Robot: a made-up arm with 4 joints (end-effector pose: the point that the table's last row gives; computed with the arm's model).
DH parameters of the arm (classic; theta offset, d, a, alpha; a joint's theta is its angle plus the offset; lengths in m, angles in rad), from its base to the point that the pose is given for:
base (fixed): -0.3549 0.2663 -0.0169 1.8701
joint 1: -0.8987 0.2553 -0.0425 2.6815
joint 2: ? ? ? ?
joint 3: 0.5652 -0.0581 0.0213 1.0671
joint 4: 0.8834 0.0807 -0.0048 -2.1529
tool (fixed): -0.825 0.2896 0 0
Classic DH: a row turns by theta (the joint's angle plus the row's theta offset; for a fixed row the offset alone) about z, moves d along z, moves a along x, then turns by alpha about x.
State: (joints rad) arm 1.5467 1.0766 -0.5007 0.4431
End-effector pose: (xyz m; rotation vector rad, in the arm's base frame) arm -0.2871 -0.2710 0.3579 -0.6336 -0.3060 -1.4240
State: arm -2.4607 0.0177 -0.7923 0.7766
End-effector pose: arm 0.0705 -0.3008 0.0220 -0.2591 1.5650 0.8189
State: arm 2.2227 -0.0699 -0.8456 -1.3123
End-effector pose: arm -0.2181 -0.4017 0.3476 -0.3551 0.0404 -1.8380
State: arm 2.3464 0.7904 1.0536 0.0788
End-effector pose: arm -0.4774 -0.4034 0.0079 0.5517 -1.7730 -0.5097
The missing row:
joint 2: 0.6801 -0.2545 0.0199 2.063
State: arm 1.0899 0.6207 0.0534 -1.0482
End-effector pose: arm -0.0579 -0.3850 0.3233 -0.5585 0.7244 -0.4755
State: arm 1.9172 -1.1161 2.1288 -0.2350
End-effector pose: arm -0.4007 -0.5785 0.1964 -0.5539 -1.8692 1.9440
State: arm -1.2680 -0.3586 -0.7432 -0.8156
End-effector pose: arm 0.0248 -0.2774 0.0073 -1.0108 1.6039 0.6858
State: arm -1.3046 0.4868 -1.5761 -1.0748
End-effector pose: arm -0.2813 -0.4304 -0.0089 1.9727 -1.3427 -1.4897
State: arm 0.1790 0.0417 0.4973 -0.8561
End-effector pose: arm -0.0220 -0.4392 0.3897 -0.1648 0.5012 0.0206
